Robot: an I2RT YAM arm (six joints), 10 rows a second.
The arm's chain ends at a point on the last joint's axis. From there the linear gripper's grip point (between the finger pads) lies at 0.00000 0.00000 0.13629 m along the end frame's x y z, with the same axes.
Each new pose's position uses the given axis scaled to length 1; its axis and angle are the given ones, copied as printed.
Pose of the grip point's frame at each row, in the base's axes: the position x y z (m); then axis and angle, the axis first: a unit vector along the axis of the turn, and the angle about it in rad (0 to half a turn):
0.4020 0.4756 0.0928 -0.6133 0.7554 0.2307 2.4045
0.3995 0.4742 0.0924 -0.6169 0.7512 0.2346 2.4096
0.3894 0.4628 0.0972 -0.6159 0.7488 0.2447 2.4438
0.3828 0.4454 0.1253 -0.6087 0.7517 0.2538 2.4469
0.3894 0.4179 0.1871 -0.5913 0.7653 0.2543 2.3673
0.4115 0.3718 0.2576 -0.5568 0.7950 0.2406 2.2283
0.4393 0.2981 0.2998 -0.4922 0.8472 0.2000 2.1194
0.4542 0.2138 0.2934 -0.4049 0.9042 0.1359 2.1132
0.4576 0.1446 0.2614 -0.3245 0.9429 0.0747 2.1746
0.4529 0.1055 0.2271 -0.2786 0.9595 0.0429 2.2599
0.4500 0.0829 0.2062 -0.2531 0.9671 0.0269 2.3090
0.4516 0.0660 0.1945 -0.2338 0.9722 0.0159 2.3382
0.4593 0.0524 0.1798 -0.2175 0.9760 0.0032 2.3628
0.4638 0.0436 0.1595 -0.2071 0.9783 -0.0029 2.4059
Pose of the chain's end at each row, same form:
0.3664 0.3781 0.1811 -0.6133 0.7554 0.2307 2.4045
0.3655 0.3761 0.1807 -0.6169 0.7512 0.2346 2.4096
0.3601 0.3648 0.1872 -0.6159 0.7488 0.2447 2.4438
0.3544 0.3463 0.2145 -0.6087 0.7517 0.2538 2.4469
0.3516 0.3161 0.2694 -0.5913 0.7653 0.2543 2.3673
0.3552 0.2697 0.3282 -0.5568 0.7950 0.2406 2.2283
0.3612 0.2057 0.3626 -0.4922 0.8472 0.2000 2.1194
0.3600 0.1411 0.3599 -0.4049 0.9042 0.1359 2.1132
0.3570 0.0931 0.3376 -0.3245 0.9429 0.0747 2.1746
0.3546 0.0670 0.3133 -0.2786 0.9595 0.0429 2.2599
0.3541 0.0515 0.2978 -0.2531 0.9671 0.0269 2.3090
0.3571 0.0395 0.2891 -0.2338 0.9722 0.0159 2.3382
0.3660 0.0308 0.2768 -0.2175 0.9760 0.0032 2.3628
0.3742 0.0253 0.2605 -0.2071 0.9783 -0.0029 2.4059

